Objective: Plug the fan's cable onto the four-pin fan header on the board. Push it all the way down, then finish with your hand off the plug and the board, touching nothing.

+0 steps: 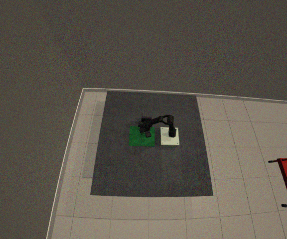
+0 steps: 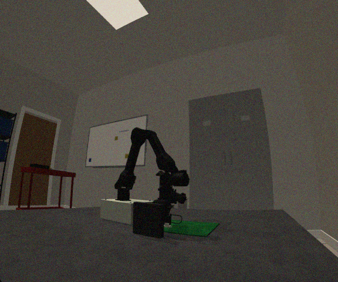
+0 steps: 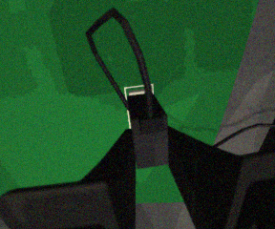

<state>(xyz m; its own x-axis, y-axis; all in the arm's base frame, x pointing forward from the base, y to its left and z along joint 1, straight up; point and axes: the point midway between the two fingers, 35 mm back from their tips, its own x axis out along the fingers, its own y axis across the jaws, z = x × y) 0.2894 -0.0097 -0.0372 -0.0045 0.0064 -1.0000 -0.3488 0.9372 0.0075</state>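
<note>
My gripper tip is 10 mm short of the dark plug and 10 mm below it. From my gripper tip the other things lie so: white four-pin fan header: 10 mm ahead, 30 mm below; green board: 40 mm ahead, 60 mm to the left, 40 mm below; black fan: 20 mm ahead, 140 mm to the right, 30 mm above.
</note>
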